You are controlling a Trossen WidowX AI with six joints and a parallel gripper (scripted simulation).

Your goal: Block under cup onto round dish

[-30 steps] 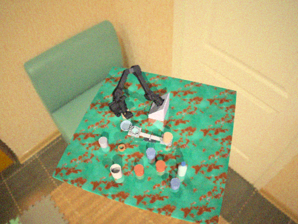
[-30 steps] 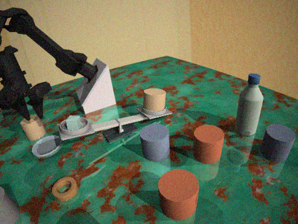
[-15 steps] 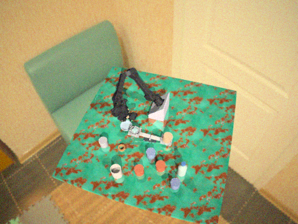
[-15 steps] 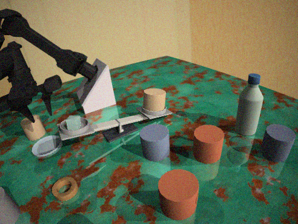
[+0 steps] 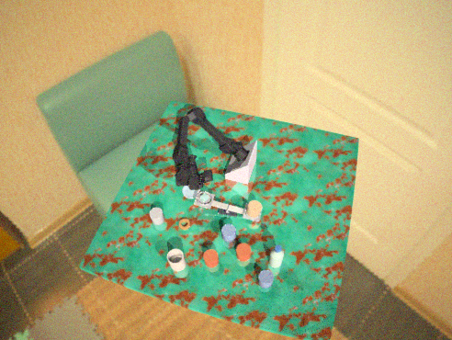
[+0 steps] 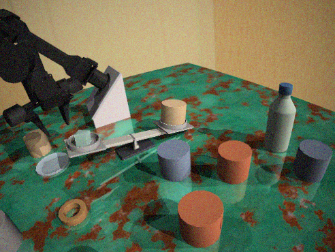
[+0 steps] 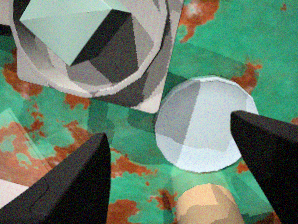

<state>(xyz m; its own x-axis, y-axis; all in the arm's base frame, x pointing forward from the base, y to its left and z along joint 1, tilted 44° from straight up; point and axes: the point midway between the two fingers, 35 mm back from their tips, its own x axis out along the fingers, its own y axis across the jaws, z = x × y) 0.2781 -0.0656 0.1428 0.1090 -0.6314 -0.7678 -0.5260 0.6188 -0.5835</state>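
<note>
My gripper tip is 6 cm to the right of the pale green block, 3 cm short of it and 2 cm above it. The rest, counted from my gripper tip: balance beam (18 cm to the left, 7 cm below); grey cylinder (22 cm ahead, 13 cm to the right, 7 cm below); round dish (11 cm below, 6 cm to the right, 3 cm behind).
</note>
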